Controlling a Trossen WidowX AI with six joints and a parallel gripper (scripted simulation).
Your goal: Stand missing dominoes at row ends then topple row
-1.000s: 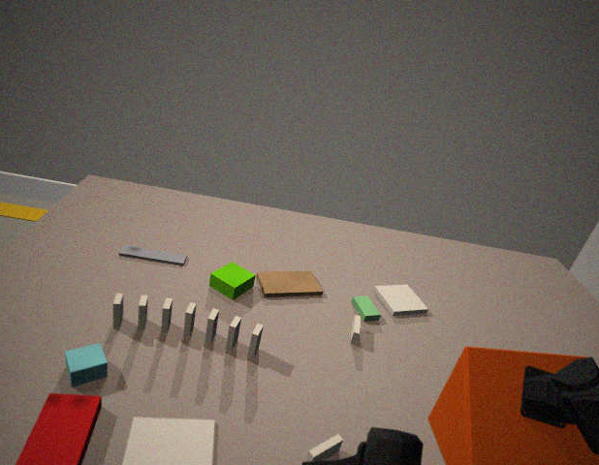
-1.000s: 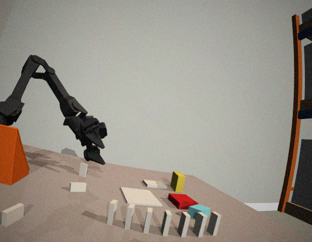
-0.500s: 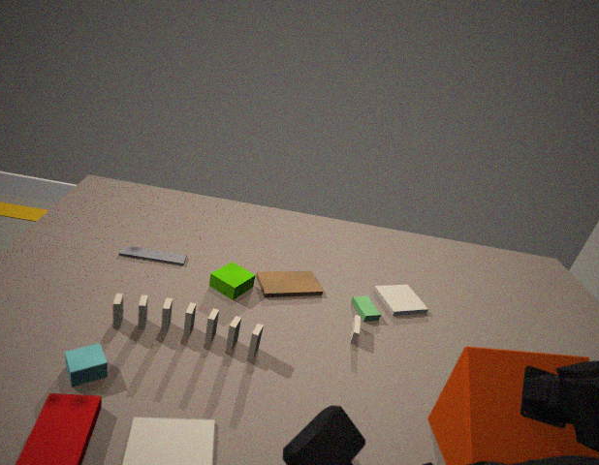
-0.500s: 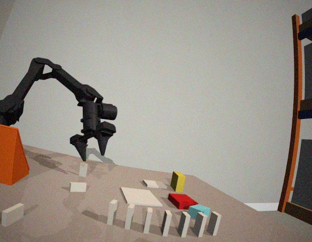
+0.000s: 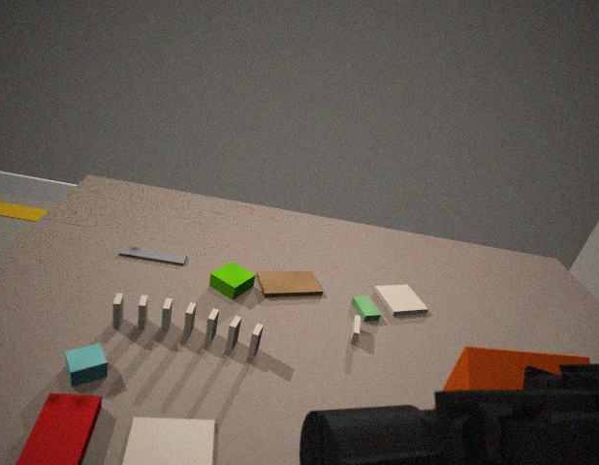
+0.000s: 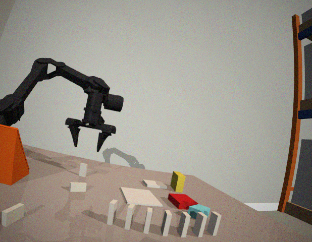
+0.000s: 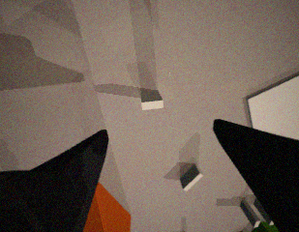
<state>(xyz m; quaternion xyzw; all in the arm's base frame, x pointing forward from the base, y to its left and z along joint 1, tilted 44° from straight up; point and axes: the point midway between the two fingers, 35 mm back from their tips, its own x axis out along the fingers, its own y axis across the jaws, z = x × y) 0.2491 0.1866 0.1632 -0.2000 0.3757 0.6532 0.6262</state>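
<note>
The light green piece is 500 mm to the right of my gripper tip, 100 mm below it and 50 mm behind it. From my gripper tip the other things lie so: white sheet 210 mm ahead, 120 mm to the right, 100 mm below; yellow block 360 mm ahead, 70 mm below, 60 mm to the left; red block 340 mm ahead, 140 mm to the right, 90 mm below.
</note>
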